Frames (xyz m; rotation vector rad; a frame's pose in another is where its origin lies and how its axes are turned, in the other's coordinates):
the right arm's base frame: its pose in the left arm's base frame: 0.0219 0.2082 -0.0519 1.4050 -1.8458 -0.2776
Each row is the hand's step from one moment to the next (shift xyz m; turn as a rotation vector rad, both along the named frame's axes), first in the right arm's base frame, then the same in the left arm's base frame.
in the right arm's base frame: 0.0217 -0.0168 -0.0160 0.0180 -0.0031 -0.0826
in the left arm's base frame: 0.0214 -0.0210 0.0105 0.0578 0.0055 0.0615
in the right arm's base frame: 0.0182 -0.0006 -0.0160 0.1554 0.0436 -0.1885
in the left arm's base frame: 0.0100 -0.0120 0.0185 0.0863 -0.0707 0.2217
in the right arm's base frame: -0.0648 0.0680 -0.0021 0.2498 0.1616 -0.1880
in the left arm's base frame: -0.0422 0.0830 0.0126 -0.0064 -0.1119 0.3336
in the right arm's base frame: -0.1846 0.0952 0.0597 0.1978 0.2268 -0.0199
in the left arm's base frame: -0.0948 0.1825 -0.0664 -0.1652 -0.0881 0.2365
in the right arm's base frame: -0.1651 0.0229 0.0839 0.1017 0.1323 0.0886
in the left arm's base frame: -0.0611 0.1322 -0.1166 -0.1645 -0.0667 0.0648
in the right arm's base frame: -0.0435 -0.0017 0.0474 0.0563 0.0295 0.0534
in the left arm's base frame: -0.0280 0.0251 -0.0522 -0.0626 -0.0540 0.0070
